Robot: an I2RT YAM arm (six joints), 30 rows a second.
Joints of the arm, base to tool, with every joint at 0 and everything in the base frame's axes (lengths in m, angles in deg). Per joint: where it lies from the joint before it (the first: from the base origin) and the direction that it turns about. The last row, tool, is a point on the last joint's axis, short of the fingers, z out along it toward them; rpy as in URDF.
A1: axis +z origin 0 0 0.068
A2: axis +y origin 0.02 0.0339 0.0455
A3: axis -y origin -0.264 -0.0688 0
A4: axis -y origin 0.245 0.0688 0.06
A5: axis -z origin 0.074 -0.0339 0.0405
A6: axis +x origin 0.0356 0 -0.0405
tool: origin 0 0 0 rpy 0 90 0
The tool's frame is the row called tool.
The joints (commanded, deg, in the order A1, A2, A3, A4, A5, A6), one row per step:
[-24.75, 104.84, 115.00, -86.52, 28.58, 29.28]
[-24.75, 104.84, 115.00, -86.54, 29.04, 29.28]
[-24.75, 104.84, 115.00, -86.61, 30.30, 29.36]
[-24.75, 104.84, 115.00, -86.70, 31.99, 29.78]
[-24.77, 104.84, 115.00, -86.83, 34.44, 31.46]
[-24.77, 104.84, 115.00, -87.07, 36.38, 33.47]
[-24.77, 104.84, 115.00, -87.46, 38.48, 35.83]
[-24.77, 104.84, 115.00, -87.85, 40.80, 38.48]
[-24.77, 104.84, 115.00, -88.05, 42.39, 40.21]
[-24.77, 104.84, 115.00, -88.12, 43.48, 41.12]
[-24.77, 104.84, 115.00, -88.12, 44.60, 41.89]
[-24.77, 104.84, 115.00, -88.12, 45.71, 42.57]
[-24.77, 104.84, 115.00, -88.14, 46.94, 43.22]
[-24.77, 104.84, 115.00, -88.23, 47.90, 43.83]
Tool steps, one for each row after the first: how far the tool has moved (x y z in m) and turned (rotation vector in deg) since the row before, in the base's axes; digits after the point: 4 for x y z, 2 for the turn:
[-0.0002, -0.0002, 0.0001, -0.40, 0.21, -0.11]
[-0.0005, -0.0005, 0.0003, -1.08, 0.53, -0.36]
[-0.0006, -0.0007, 0.0005, -1.47, 0.54, -0.74]
[-0.0010, -0.0011, 0.0008, -2.20, 0.14, -1.95]
[-0.0009, -0.0006, 0.0006, -1.76, -0.21, -2.04]
[-0.0012, -0.0006, 0.0006, -1.92, -0.27, -2.30]
[-0.0013, -0.0006, 0.0007, -2.20, -0.42, -2.49]
[-0.0007, -0.0005, 0.0006, -1.56, -0.32, -1.60]
[-0.0004, -0.0004, 0.0004, -1.07, -0.11, -0.88]
[-0.0003, -0.0004, 0.0005, -1.11, -0.08, -0.77]
[-0.0003, -0.0004, 0.0005, -1.10, -0.02, -0.70]
[-0.0004, -0.0004, 0.0005, -1.20, 0.06, -0.70]
[-0.0004, -0.0003, 0.0004, -0.93, 0.03, -0.60]

